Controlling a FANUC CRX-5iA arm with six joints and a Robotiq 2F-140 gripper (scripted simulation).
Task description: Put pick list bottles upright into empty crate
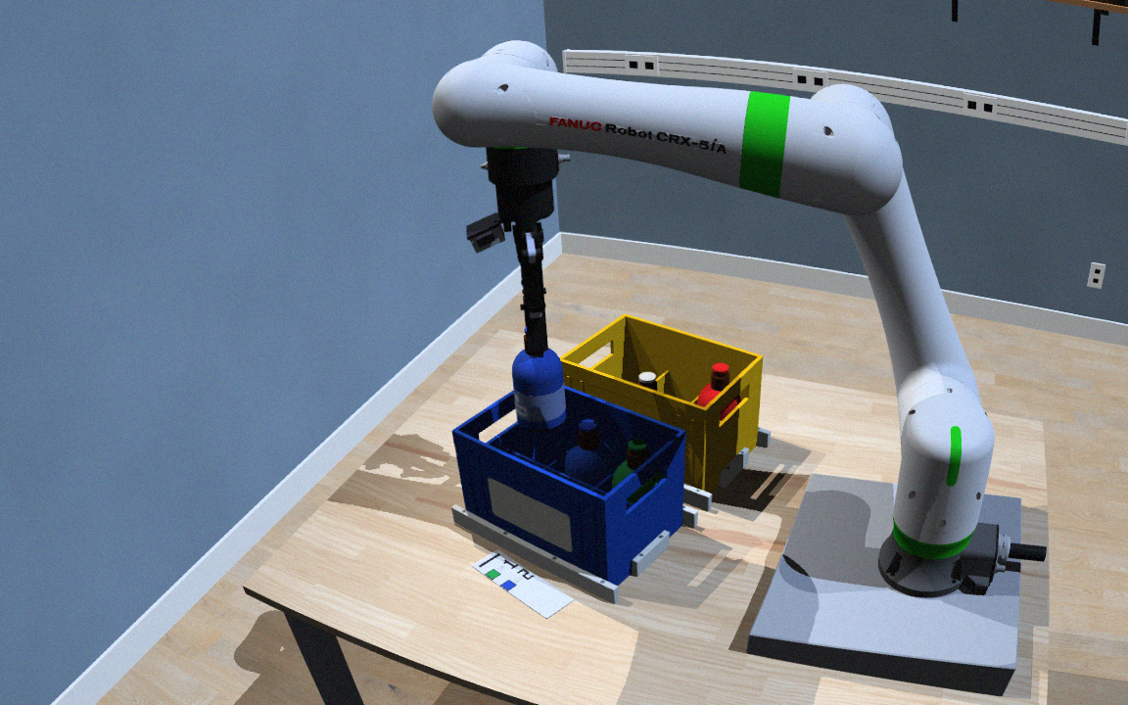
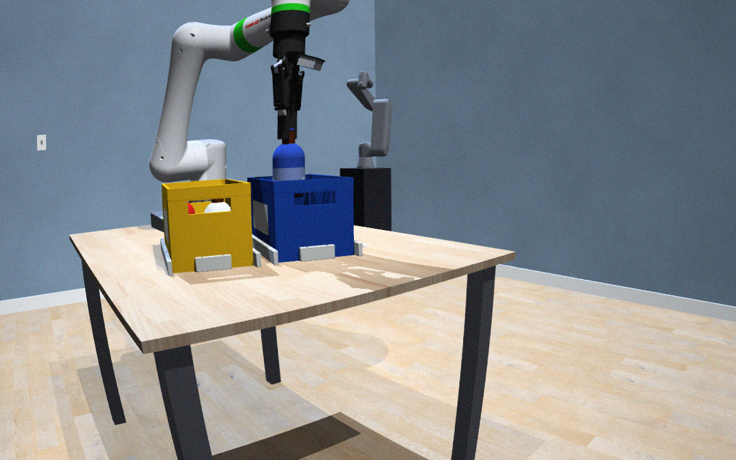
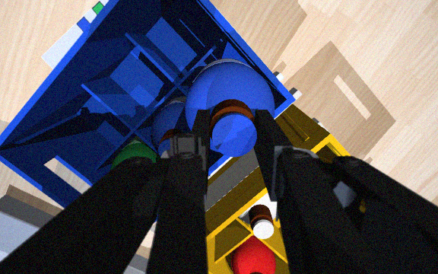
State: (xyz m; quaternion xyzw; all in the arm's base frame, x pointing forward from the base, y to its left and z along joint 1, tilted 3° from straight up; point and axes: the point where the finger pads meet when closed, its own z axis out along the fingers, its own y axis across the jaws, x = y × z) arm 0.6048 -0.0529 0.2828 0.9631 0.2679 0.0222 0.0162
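The blue crate lies 70 mm behind my hand, 70 mm to the left of it and 220 mm below it. From my hand the other things lie so: green-label bottle 170 mm behind, 50 mm to the left, 210 mm below; then yellow crate 130 mm behind, 170 mm to the right, 220 mm below; then white-label bottle 120 mm behind, 130 mm to the right, 210 mm below.
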